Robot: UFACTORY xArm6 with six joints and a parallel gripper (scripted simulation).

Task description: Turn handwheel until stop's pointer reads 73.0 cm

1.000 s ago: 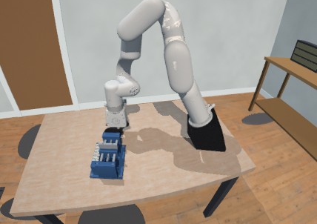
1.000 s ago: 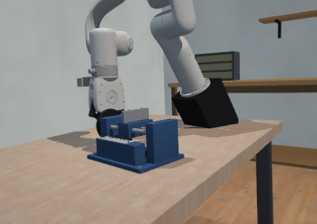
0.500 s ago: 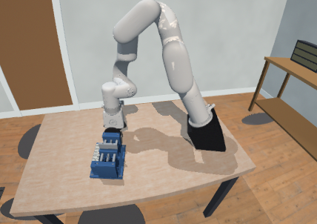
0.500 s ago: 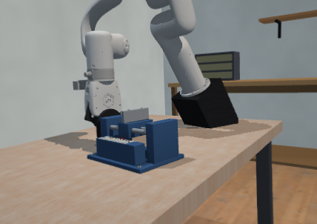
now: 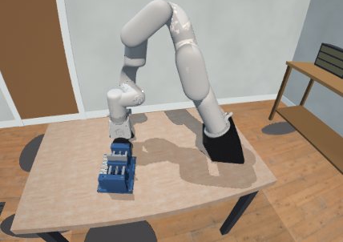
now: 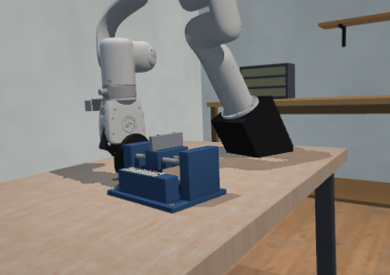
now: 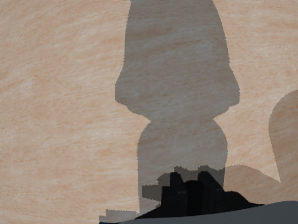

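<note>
Now: hand 130 mm to the right of the grey stop block, 70 mm short of it and 40 mm below it. The rest, counted from my hand: black handwheel (20 mm to the left, 10 mm ahead, 10 mm above).
</note>
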